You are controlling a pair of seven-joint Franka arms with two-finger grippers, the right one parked.
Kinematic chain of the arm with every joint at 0, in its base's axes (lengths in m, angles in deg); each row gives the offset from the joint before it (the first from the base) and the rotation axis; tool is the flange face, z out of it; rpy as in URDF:
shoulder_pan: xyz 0 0 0.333 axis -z
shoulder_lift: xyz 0 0 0 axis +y
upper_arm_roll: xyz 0 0 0.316 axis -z
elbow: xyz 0.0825 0 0 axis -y
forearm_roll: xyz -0.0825 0 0.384 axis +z
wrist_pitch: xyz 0 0 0 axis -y
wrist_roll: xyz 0.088 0 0 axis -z
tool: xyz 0 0 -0.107 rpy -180 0 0
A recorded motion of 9 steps. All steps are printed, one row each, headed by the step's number.
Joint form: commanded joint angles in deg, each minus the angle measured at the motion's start. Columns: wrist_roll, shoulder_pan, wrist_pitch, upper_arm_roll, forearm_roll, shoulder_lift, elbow.
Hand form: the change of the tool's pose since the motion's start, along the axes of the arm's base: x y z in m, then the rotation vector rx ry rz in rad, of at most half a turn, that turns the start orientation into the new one. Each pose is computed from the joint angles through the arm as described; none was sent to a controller.
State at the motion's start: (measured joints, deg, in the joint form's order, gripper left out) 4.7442 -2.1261 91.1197 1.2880 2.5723 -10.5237 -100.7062
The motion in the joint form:
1: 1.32 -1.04 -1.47 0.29 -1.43 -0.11 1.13
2: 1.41 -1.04 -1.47 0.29 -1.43 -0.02 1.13
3: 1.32 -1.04 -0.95 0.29 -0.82 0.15 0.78
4: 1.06 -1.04 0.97 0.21 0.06 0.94 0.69
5: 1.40 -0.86 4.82 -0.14 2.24 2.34 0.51
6: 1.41 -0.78 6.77 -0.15 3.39 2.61 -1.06
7: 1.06 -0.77 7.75 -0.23 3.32 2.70 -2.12
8: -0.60 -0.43 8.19 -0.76 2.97 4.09 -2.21
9: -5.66 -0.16 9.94 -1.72 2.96 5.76 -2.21
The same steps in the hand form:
1: -0.0030 0.0036 0.0079 -0.0238 0.0044 -0.0092
2: -0.0025 0.0036 0.0071 -0.0238 0.0060 -0.0107
3: -0.0008 0.0048 0.0036 -0.0133 0.0063 -0.0092
4: 0.0068 0.0074 -0.0010 0.0020 -0.0116 -0.0048
5: 0.0207 0.0131 -0.0085 0.0399 -0.0494 -0.0134
6: 0.0244 0.0142 -0.0207 0.0596 -0.0505 -0.0195
7: 0.0257 0.0147 -0.0289 0.0576 -0.0480 -0.0139
8: 0.0327 0.0164 -0.0418 0.0484 -0.0322 0.0177
9: 0.0428 0.0233 -0.0546 0.0436 -0.0397 0.1149

